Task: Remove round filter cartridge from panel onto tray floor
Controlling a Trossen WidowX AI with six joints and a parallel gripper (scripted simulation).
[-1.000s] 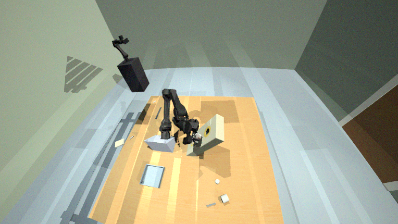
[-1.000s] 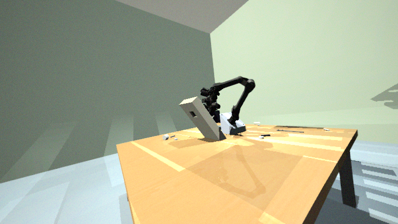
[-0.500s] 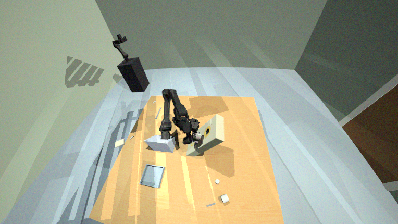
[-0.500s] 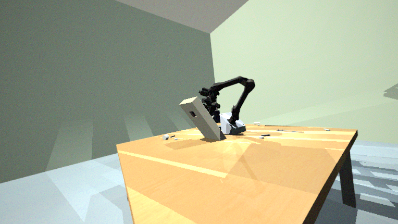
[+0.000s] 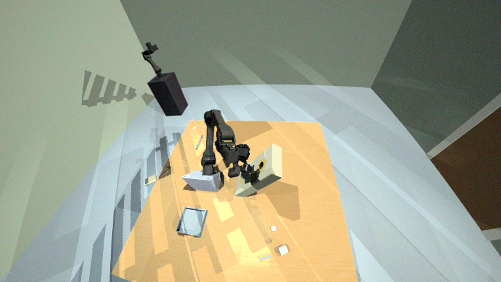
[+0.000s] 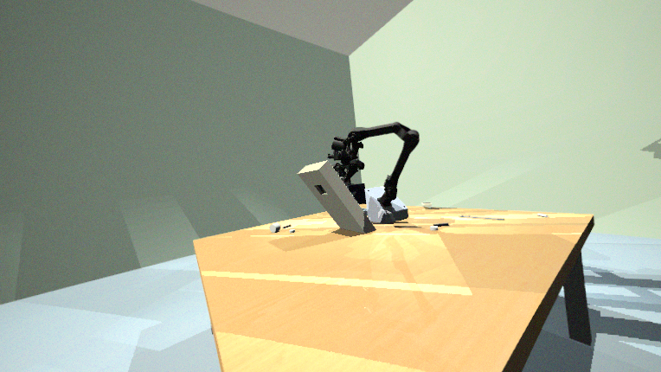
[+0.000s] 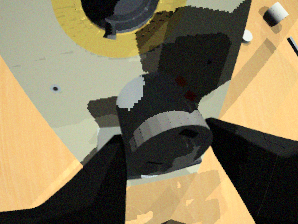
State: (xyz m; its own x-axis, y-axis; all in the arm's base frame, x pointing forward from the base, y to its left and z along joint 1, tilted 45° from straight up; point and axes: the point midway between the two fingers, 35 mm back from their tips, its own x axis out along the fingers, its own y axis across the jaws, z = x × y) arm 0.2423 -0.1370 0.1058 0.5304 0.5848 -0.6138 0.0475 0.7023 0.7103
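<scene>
Right now my gripper tip is 33 cm past the grey square tray, 26 cm to the left of it and 22 cm above it. From my gripper tip the other things lie so: cream service panel 5 cm ahead, 1 cm to the left, 7 cm below; white round cartridge right at my gripper tip.
</scene>
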